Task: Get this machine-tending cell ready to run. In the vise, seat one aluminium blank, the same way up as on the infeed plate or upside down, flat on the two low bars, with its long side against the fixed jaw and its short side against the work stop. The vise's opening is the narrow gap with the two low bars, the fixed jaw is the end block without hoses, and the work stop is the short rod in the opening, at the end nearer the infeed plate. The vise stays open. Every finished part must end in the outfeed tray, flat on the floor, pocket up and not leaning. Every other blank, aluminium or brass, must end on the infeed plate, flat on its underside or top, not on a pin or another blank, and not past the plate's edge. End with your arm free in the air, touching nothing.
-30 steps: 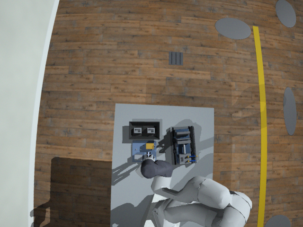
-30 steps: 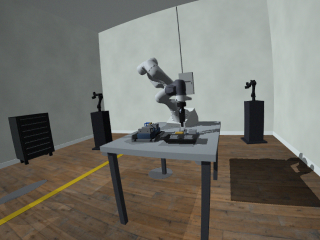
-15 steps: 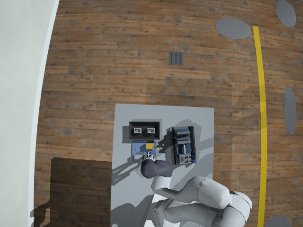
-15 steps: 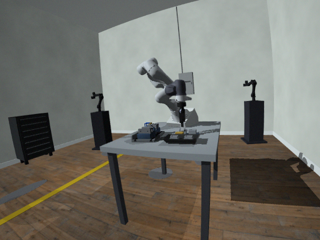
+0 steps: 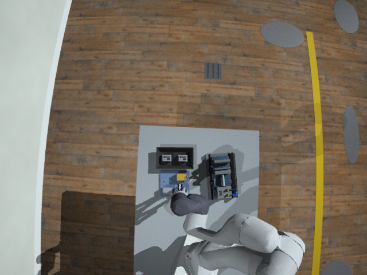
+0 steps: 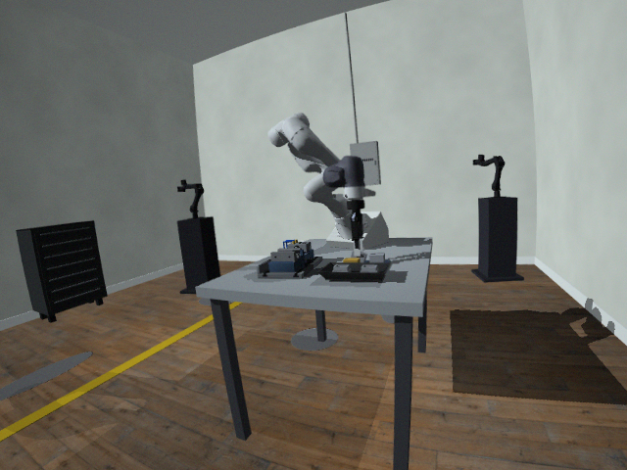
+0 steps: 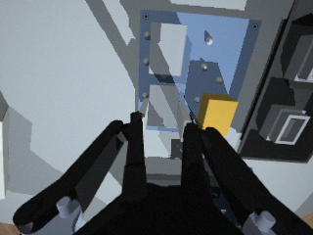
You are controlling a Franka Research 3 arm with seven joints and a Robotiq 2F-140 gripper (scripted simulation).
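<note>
The brass blank is 8 cm ahead of my hand, 3 cm to the right of it and 5 cm below it. The rest, counted from my hand: vise (4 cm ahead, 28 cm to the right, 3 cm below).
</note>
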